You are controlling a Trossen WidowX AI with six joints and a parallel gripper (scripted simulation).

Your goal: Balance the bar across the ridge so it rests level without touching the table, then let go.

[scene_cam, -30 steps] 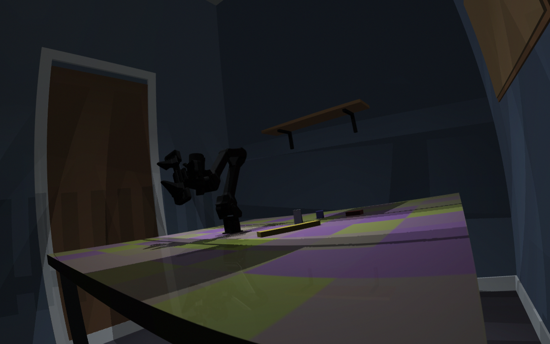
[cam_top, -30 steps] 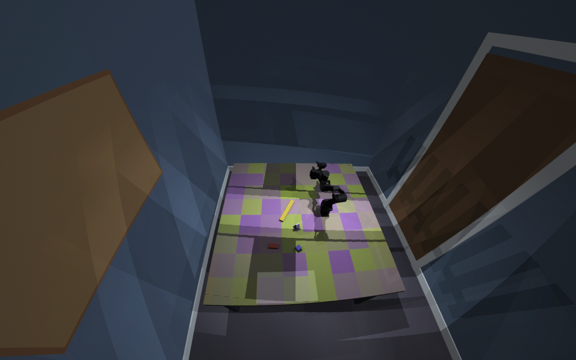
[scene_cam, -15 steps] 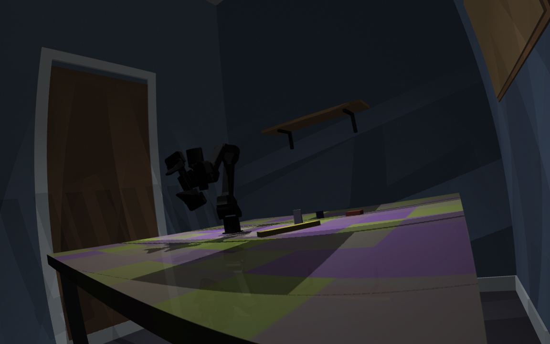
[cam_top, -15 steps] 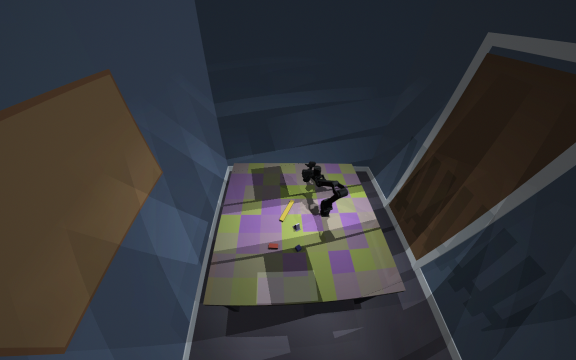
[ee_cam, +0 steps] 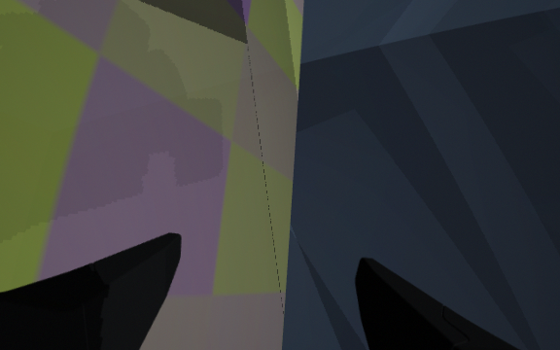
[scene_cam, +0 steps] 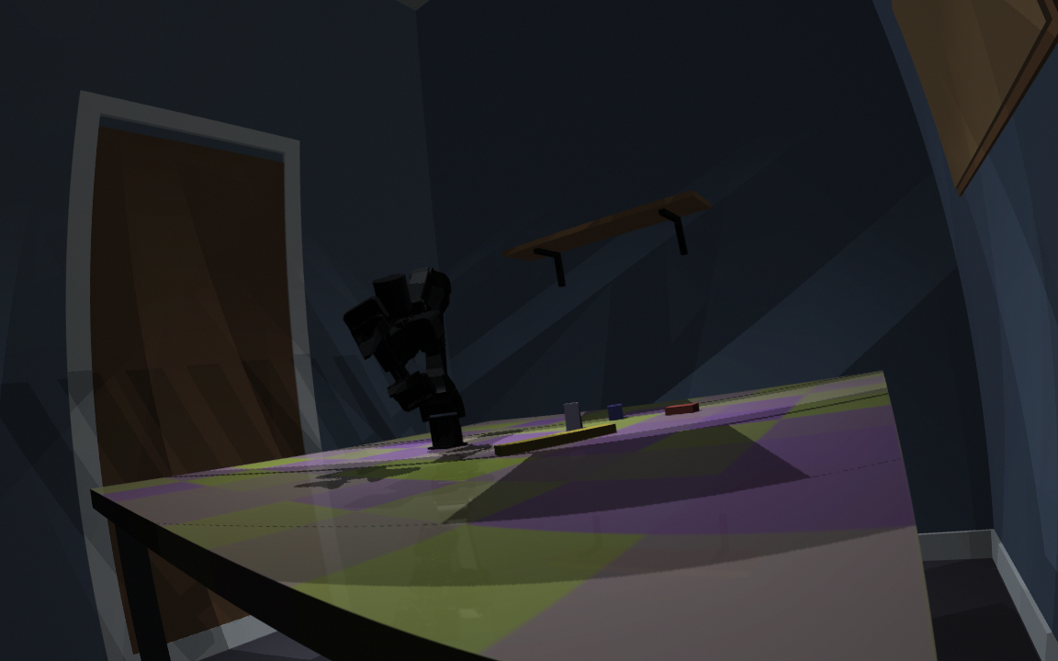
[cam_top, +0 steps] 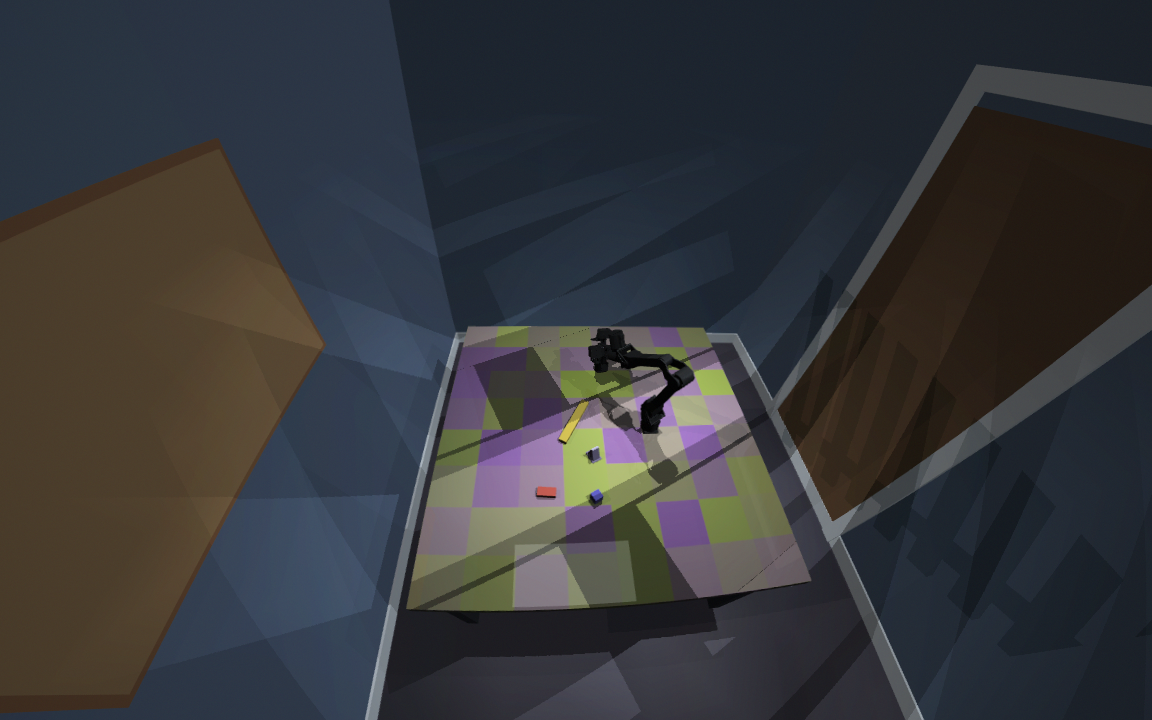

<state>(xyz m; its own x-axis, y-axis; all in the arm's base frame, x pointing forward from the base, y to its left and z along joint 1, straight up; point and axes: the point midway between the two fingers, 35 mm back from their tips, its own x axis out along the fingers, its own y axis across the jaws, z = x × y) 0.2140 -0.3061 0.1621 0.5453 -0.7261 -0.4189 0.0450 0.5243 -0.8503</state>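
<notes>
My gripper tip is 30 cm to the right of the yellow bar, 14 cm above it and 8 cm short of it. The rest, counted from my gripper tip: blue block (63 cm to the left, 13 cm below, 2 cm ahead); red block (60 cm to the left, 19 cm ahead, 14 cm below).
</notes>
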